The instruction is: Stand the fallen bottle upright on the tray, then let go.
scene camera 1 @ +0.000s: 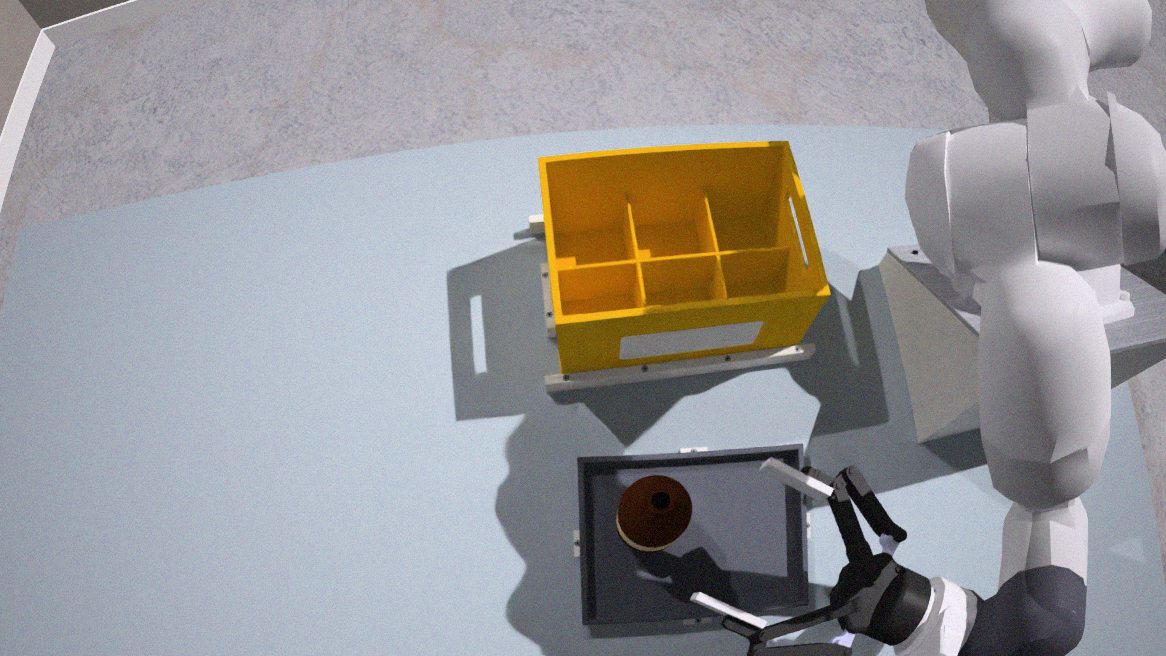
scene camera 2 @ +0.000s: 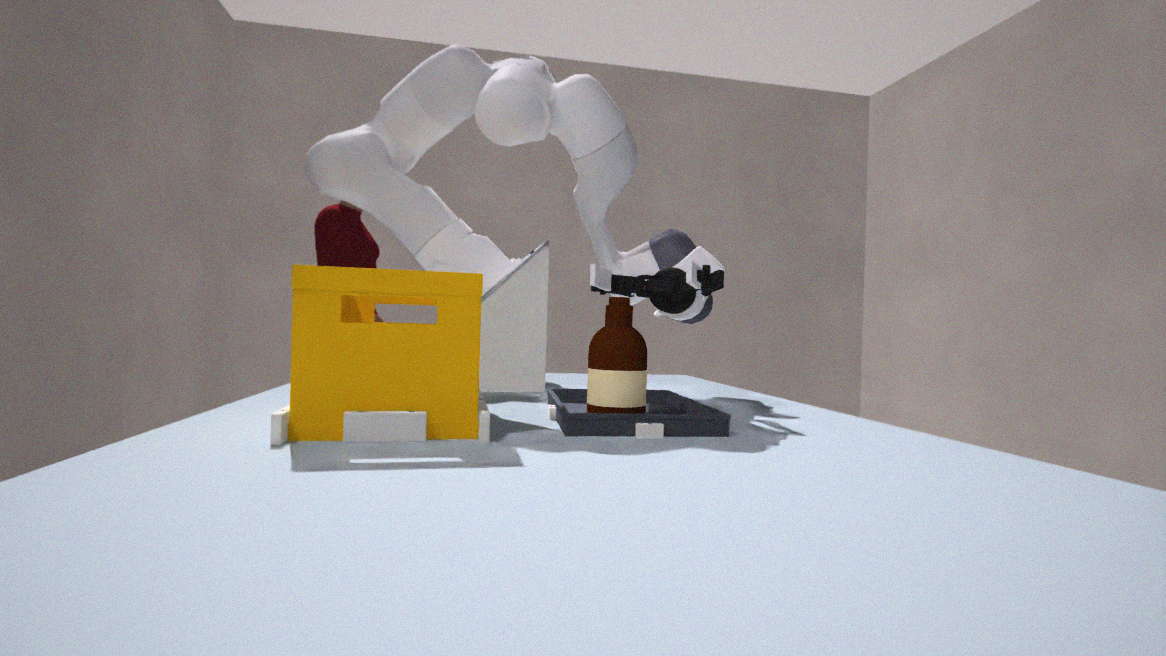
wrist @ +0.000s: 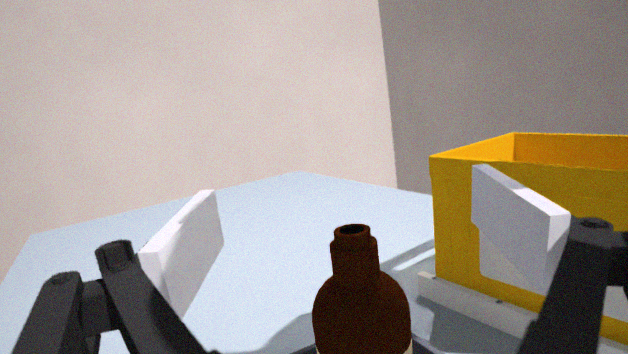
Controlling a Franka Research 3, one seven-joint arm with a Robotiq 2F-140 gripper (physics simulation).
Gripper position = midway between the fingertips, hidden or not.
In view: my gripper [scene camera 1: 731,530] and a brown bottle [scene camera 2: 617,360].
The brown bottle is seen too in scene camera 1 [scene camera 1: 654,511]. My gripper shows as well in scene camera 2 [scene camera 2: 639,272] and in the wrist view [wrist: 345,206].
